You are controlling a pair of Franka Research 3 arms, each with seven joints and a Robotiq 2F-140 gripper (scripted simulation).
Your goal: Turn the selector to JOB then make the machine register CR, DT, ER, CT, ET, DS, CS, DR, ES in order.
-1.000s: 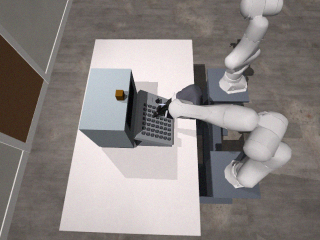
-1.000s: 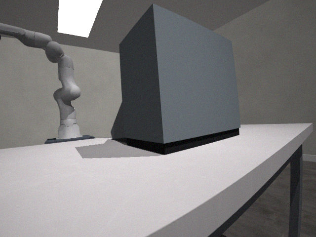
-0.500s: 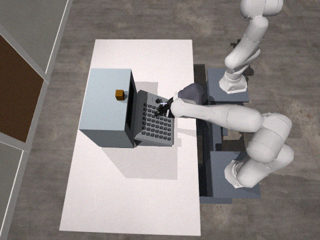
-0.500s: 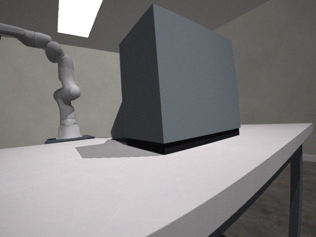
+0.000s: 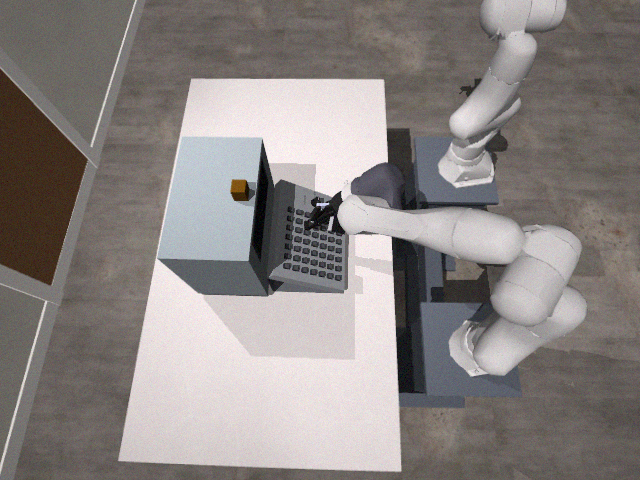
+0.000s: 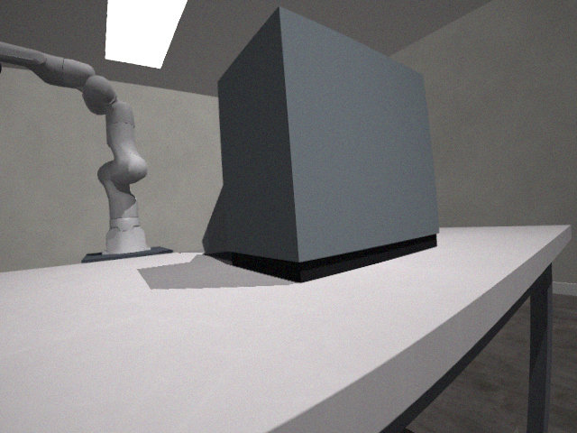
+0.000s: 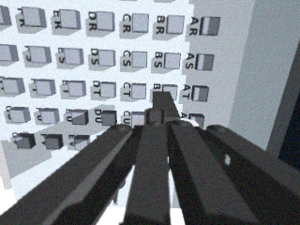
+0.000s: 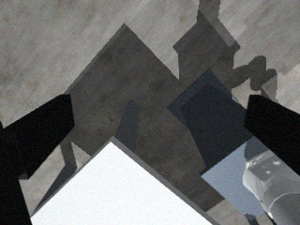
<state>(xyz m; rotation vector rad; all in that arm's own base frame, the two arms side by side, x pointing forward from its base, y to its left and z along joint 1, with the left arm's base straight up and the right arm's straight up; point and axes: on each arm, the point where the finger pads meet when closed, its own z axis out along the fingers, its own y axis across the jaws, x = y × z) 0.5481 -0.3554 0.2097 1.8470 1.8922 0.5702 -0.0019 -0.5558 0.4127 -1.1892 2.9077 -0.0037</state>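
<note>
Now: the sloped key panel 2 cm ahead of my left hand, 1 cm to the right of it and 13 cm below it. Round my left hand: black selector (1 cm behind, 13 cm to the right, 8 cm below).
</note>
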